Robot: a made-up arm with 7 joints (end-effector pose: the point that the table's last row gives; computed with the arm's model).
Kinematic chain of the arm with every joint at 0, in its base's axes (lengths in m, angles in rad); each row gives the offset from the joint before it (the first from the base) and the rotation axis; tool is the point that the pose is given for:
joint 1: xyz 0 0 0.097 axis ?
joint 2: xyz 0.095 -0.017 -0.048 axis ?
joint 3: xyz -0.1 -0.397 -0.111 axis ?
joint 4: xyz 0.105 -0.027 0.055 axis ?
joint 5: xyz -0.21 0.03 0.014 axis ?
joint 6: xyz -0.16 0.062 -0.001 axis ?
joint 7: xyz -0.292 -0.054 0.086 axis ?
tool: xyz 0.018 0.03 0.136
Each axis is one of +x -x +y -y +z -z.
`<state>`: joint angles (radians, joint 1 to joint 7).
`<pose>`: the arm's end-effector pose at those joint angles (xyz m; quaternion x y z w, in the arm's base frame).
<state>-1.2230 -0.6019 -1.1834 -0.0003 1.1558 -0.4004 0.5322</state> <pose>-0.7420 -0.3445 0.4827 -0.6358 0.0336 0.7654 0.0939</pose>
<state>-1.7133 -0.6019 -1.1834 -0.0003 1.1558 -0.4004 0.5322</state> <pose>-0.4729 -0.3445 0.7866 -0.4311 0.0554 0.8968 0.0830</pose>
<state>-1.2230 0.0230 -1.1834 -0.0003 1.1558 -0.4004 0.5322</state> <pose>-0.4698 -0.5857 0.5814 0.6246 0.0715 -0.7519 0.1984</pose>
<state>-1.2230 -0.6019 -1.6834 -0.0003 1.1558 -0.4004 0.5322</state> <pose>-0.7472 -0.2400 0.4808 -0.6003 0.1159 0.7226 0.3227</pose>
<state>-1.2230 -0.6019 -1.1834 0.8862 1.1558 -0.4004 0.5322</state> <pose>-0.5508 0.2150 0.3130 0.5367 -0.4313 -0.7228 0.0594</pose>
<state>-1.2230 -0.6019 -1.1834 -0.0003 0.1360 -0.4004 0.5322</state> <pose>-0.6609 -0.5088 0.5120 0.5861 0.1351 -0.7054 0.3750</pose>
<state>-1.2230 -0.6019 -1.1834 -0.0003 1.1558 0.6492 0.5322</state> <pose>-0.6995 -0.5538 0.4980 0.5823 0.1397 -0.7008 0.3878</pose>
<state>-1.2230 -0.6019 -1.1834 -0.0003 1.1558 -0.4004 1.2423</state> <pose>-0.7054 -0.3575 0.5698 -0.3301 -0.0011 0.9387 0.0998</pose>
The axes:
joint 1: -y
joint 2: -x
joint 3: -x
joint 4: -y
joint 5: +x
joint 6: -x
joint 7: -y

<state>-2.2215 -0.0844 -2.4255 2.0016 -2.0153 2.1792 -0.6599</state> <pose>-0.2676 -0.0324 -0.2956 0.1621 -0.4630 -0.4084 0.7697</pose>
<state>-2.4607 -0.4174 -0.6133 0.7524 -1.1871 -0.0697 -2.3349</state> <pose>-0.0823 -0.0267 0.6739 0.0605 -0.7580 0.3198 0.5653</pose>
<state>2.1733 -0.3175 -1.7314 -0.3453 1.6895 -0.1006 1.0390</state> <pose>0.8250 -0.5767 -0.0874 0.7690 0.3304 0.5161 0.1821</pose>
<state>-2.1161 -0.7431 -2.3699 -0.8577 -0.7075 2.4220 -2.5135</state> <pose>-0.6283 -0.3219 0.8108 0.0090 -0.9507 -0.0068 0.3100</pose>
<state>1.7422 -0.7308 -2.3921 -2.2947 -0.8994 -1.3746 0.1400</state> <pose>0.7242 -0.1643 0.8854 -0.3563 0.2064 0.9026 0.1254</pose>
